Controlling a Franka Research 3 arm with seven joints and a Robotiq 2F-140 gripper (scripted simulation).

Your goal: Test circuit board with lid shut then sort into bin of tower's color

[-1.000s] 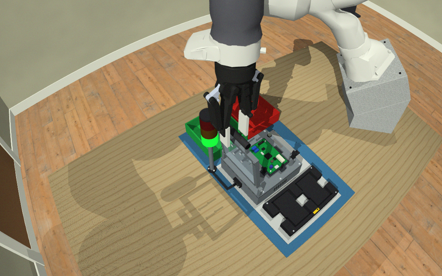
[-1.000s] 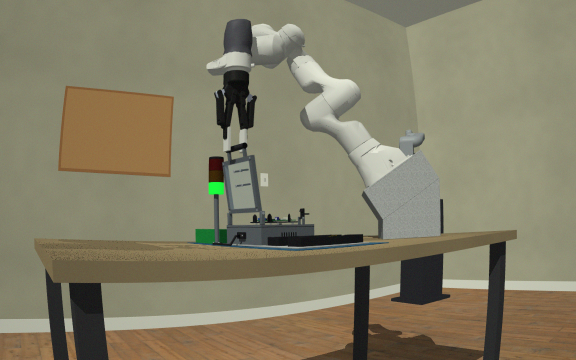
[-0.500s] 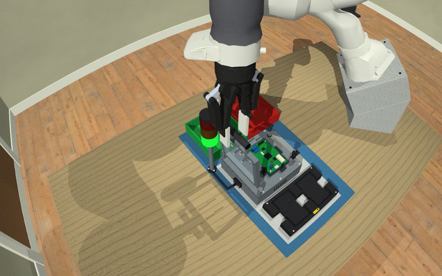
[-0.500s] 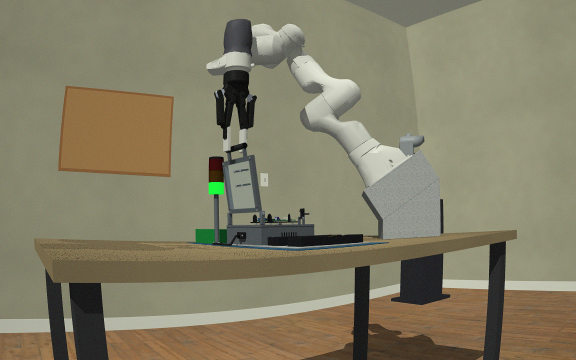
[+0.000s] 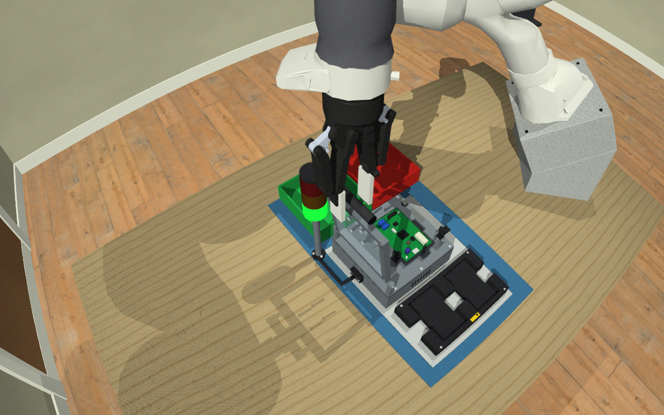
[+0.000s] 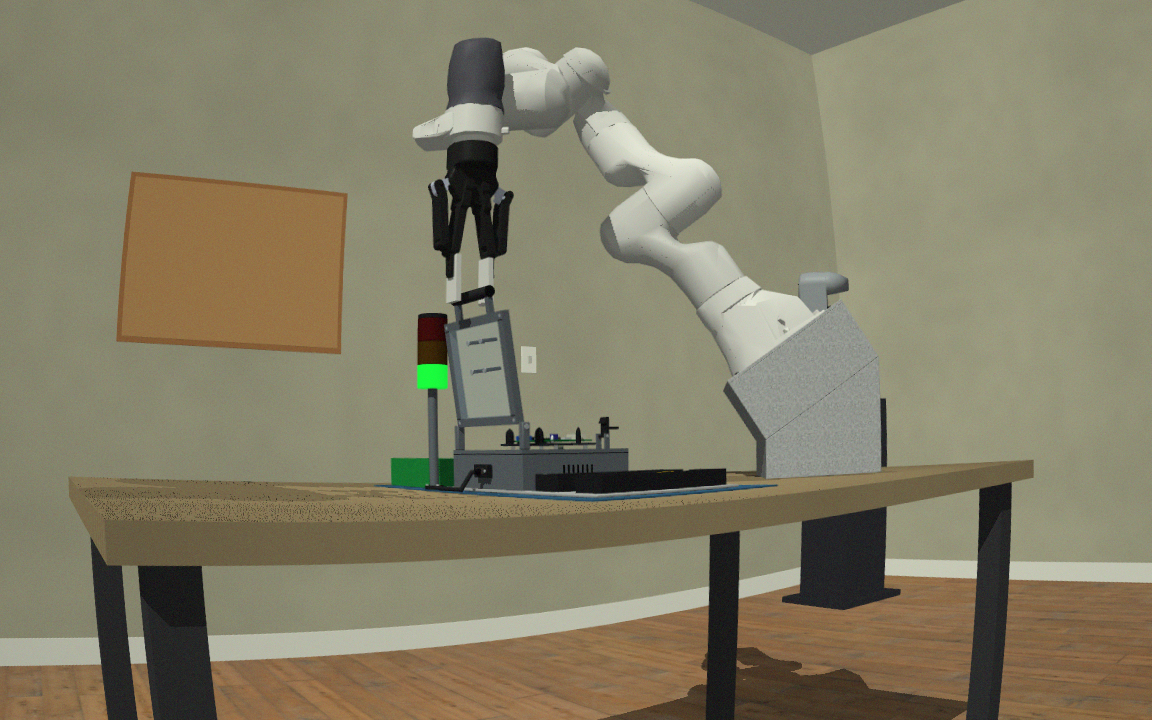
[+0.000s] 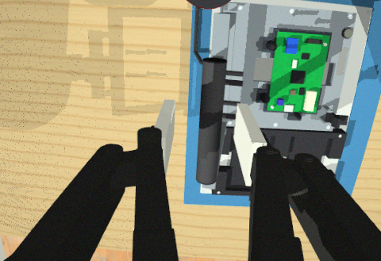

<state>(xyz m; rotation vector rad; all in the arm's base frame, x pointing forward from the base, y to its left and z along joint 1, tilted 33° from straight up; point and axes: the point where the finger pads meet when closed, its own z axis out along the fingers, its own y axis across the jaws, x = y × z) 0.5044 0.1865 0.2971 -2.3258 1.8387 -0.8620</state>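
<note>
Now: the green circuit board 130 mm behind my hand, 20 mm to the right of it and 220 mm below it. The rest, counted from my hand: clear lid 20 mm behind, 110 mm below; latch hook 200 mm behind, 30 mm to the left, 200 mm below; tester plate 130 mm behind, 10 mm to the right, 220 mm below.
</note>
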